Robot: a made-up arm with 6 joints. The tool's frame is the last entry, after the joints.
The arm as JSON. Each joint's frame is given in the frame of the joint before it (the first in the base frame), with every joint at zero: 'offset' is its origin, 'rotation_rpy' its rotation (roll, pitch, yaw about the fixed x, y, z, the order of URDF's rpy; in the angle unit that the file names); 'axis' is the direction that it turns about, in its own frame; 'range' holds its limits. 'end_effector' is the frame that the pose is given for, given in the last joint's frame.
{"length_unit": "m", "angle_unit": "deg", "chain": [
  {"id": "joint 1", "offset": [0.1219, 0.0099, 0.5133], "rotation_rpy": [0.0, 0.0, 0.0], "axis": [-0.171, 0.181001, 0.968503], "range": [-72.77, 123.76]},
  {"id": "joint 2", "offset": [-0.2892, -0.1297, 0.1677], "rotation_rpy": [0.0, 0.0, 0.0], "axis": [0.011, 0.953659, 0.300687], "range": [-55.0, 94.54]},
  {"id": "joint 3", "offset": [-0.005, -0.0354, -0.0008], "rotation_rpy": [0.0, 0.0, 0.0], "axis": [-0.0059, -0.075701, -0.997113], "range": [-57.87, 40.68]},
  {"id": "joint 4", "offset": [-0.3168, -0.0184, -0.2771], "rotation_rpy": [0.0, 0.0, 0.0], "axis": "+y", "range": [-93.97, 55.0]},
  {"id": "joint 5", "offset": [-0.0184, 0.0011, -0.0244], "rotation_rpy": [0.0, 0.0, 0.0], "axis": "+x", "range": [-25.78, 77.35]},
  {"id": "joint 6", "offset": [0.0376, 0.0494, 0.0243], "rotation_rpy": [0.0, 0.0, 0.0], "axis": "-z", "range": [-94.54, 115.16]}
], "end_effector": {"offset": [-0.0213, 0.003, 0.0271], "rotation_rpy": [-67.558, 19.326, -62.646]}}
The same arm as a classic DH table. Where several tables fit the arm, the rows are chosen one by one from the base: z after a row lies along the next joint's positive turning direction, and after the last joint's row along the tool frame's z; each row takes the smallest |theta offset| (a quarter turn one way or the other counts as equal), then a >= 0, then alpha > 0; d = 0 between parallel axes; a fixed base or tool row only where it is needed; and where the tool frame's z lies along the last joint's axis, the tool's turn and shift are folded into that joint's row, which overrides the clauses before.
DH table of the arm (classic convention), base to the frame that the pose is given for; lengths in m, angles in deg. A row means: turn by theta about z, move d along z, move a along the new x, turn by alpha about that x. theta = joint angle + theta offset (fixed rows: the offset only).
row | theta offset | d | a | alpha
base (fixed) | 43.37 | 0.8109 | 0.0954 | -14.42
joint 1 | -48.37 | -0.0229 | -0.2431 | -62.49
joint 2 | 11.56 | -0.2458 | -0.0046 | -111.84
joint 3 | -0.57 | 0.2691 | -0.3152 | 94.34
joint 4 | 89.66 | 0.0039 | 0.0244 | 90
joint 5 | 90 | 0.0192 | 0.0494 | 90
joint 6 | -19.57 | -0.0588 | 0.01 | -111.11
tool (fixed) | -159.22 | -0.0204 | 0 | 0
Joint limits (deg, base to tool): -72.77..123.76 -55..94.54 -57.87..40.68 -93.97..55 -25.78..77.35 -94.54..115.16

